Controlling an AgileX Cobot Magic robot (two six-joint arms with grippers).
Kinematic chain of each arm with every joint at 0, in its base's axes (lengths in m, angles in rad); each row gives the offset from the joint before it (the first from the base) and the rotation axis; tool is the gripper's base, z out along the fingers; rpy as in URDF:
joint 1: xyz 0 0 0.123 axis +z
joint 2: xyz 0 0 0 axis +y
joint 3: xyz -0.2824 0 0.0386 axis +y
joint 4: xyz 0.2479 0 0.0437 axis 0.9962 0 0.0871
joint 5: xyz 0 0 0 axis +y
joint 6: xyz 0.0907 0 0.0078 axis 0.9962 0 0.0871
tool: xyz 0 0 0 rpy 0 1.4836 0
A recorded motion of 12 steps. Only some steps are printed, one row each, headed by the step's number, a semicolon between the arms.
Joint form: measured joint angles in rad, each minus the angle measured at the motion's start. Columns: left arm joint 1, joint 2, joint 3, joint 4, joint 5, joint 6; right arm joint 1, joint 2, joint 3, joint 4, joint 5, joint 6.
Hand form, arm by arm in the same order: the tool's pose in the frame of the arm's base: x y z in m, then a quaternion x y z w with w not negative. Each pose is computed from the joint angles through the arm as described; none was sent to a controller.
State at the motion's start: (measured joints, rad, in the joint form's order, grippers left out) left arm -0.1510 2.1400 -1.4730 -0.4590 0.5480 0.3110; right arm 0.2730 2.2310 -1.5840 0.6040 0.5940 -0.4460
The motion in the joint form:
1: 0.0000 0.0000 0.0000 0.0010 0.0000 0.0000; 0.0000 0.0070 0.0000 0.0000 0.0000 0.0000
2: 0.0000 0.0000 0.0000 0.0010 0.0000 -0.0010; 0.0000 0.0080 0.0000 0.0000 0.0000 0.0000
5: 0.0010 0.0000 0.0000 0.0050 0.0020 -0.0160; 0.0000 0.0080 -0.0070 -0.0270 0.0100 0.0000
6: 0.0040 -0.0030 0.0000 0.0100 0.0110 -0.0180; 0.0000 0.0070 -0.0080 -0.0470 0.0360 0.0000
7: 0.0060 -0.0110 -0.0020 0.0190 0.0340 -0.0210; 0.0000 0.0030 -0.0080 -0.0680 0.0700 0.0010
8: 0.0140 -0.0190 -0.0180 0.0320 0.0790 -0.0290; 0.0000 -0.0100 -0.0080 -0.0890 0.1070 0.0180
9: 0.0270 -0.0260 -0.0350 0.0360 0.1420 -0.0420; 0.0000 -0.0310 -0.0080 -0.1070 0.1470 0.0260
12: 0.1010 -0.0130 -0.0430 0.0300 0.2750 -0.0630; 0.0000 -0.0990 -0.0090 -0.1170 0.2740 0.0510
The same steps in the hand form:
1: 0.4399 -0.0882 0.1428 0.05881 0.96219 -0.14034 0.22589; 0.4442 0.1545 0.1289 -0.13468 0.94797 0.19557 0.21204
2: 0.4399 -0.0882 0.1428 0.05833 0.96222 -0.14045 0.22582; 0.4442 0.1545 0.1284 -0.13461 0.94810 0.19550 0.21156
5: 0.4398 -0.0876 0.1427 0.05229 0.96295 -0.14090 0.22390; 0.4446 0.1538 0.1294 -0.14613 0.94819 0.18801 0.21030
6: 0.4392 -0.0863 0.1437 0.05276 0.96365 -0.14025 0.22119; 0.4425 0.1534 0.1290 -0.15673 0.94955 0.18467 0.19922
7: 0.4376 -0.0855 0.1469 0.05639 0.96482 -0.14027 0.21511; 0.4395 0.1529 0.1295 -0.16809 0.95098 0.18195 0.18515
8: 0.4373 -0.0827 0.1531 0.05893 0.96660 -0.14149 0.20542; 0.4361 0.1522 0.1342 -0.17245 0.95277 0.18102 0.17241
9: 0.4360 -0.0784 0.1588 0.05517 0.96964 -0.14742 0.18717; 0.4323 0.1515 0.1426 -0.18064 0.95303 0.18050 0.16285
12: 0.4312 -0.0494 0.1525 0.01914 0.97897 -0.15963 0.12559; 0.4189 0.1511 0.1709 -0.19134 0.95279 0.19425 0.13356

